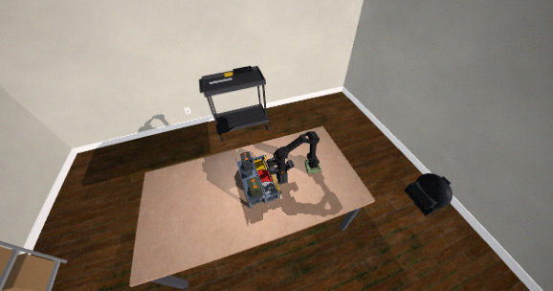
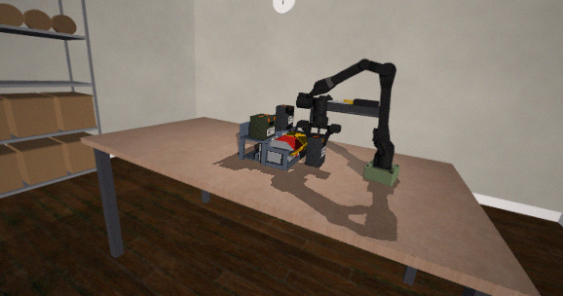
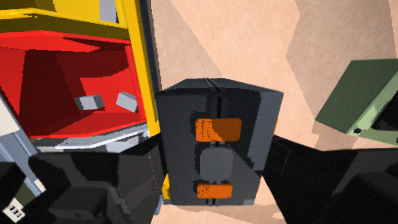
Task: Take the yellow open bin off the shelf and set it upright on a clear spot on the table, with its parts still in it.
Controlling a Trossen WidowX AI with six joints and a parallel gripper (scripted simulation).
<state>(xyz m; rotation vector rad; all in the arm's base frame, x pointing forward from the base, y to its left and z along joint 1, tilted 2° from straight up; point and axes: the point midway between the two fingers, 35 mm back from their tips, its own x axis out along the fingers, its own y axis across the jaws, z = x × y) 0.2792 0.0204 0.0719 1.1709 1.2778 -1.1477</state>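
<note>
Right now my hand is 60 mm above the black box. The rest, counted from my hand: yellow bar: 70 mm ahead, 60 mm below, 30 mm to the right; then red bin: 160 mm ahead, 80 mm below, 30 mm to the right; then grey bin: 150 mm ahead, 80 mm to the left, 80 mm below.
</note>
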